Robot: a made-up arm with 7 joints. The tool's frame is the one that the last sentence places. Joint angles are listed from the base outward.
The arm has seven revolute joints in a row. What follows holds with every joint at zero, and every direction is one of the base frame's.
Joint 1 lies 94.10 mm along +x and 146.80 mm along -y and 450.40 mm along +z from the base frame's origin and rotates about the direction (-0.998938, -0.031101, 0.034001).
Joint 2 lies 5.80 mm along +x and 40.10 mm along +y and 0.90 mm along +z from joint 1 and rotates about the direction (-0.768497, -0.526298, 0.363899).
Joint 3 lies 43.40 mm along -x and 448.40 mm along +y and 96.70 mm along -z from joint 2 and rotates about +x.
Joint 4 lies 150.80 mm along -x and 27.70 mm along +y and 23.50 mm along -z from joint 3 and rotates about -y.
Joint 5 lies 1.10 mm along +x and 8.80 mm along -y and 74.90 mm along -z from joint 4 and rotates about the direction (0.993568, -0.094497, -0.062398).
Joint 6 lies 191.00 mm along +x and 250.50 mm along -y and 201.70 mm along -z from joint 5 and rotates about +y.
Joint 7 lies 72.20 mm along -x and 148.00 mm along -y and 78.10 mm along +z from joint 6 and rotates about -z.
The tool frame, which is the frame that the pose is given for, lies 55.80 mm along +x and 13.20 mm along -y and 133.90 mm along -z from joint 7; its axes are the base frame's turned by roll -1.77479, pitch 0.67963 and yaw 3.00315 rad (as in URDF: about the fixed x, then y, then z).
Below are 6 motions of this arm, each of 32 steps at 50 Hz.
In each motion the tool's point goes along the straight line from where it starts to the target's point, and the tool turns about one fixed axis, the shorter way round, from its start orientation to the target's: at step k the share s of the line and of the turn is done. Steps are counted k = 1, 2, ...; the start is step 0. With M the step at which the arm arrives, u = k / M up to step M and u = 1 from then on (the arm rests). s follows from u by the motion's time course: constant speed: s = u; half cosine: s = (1 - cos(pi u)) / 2; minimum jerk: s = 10 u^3 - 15 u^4 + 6 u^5.
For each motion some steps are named. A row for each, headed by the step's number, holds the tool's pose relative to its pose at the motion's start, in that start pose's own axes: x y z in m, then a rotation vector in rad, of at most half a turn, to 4 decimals.
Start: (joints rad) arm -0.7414 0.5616 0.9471 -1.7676 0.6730 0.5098 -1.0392
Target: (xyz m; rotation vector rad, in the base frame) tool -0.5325 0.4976 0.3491 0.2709 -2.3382 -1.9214
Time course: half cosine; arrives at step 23
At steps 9, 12, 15, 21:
9: -0.0465 0.0609 -0.0092 -0.0858 -0.2578 0.1328
12: -0.0748 0.0977 -0.0148 -0.1378 -0.4141 0.2133
15: -0.1022 0.1336 -0.0202 -0.1884 -0.5660 0.2916
21: -0.1374 0.1796 -0.0272 -0.2533 -0.7609 0.3920

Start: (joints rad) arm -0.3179 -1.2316 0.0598 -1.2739 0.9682 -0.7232 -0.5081
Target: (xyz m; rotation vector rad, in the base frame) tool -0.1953 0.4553 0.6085 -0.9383 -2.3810 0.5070
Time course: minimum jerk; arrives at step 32
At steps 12, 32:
12: -0.1418 0.0351 0.0390 0.0209 -0.2197 0.1252
32: -0.5152 0.1274 0.1418 0.0758 -0.7984 0.4551

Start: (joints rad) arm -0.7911 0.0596 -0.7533 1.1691 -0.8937 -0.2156 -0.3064
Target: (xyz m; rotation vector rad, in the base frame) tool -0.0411 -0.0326 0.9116 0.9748 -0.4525 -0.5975
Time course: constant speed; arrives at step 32
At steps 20, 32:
20: -0.0540 -0.0094 -0.0478 0.1241 -0.0270 0.7086
32: -0.0864 -0.0150 -0.0765 0.1986 -0.0432 1.1337

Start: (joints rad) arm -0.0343 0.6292 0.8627 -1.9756 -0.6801 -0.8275 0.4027
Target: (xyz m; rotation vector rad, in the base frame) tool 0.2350 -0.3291 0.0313 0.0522 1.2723 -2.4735
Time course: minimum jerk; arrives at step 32
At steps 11, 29, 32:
11: -0.0108 -0.0860 0.0446 0.2064 0.1035 0.0409
29: -0.0474 -0.3786 0.1962 0.9087 0.4558 0.1801
32: -0.0477 -0.3813 0.1976 0.9152 0.4590 0.1814

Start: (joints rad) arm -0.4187 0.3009 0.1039 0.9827 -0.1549 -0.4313 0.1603
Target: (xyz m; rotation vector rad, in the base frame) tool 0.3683 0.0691 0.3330 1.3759 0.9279 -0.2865
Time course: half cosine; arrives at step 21
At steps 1, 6, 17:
1: 0.0007 0.0003 -0.0006 -0.0023 -0.0001 0.0000
6: 0.0231 0.0101 -0.0190 -0.0760 -0.0045 0.0006
17: 0.1118 0.0490 -0.0922 -0.3686 -0.0218 0.0028

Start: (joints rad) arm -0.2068 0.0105 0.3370 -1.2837 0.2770 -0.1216 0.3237
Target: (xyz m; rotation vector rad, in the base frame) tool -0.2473 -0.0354 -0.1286 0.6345 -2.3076 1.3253
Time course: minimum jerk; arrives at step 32
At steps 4, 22, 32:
4: -0.0051 -0.0021 0.0023 0.0017 -0.0071 -0.0023
22: -0.2615 -0.1054 0.1189 0.0861 -0.3623 -0.1151
32: -0.3189 -0.1285 0.1450 0.1050 -0.4418 -0.1404

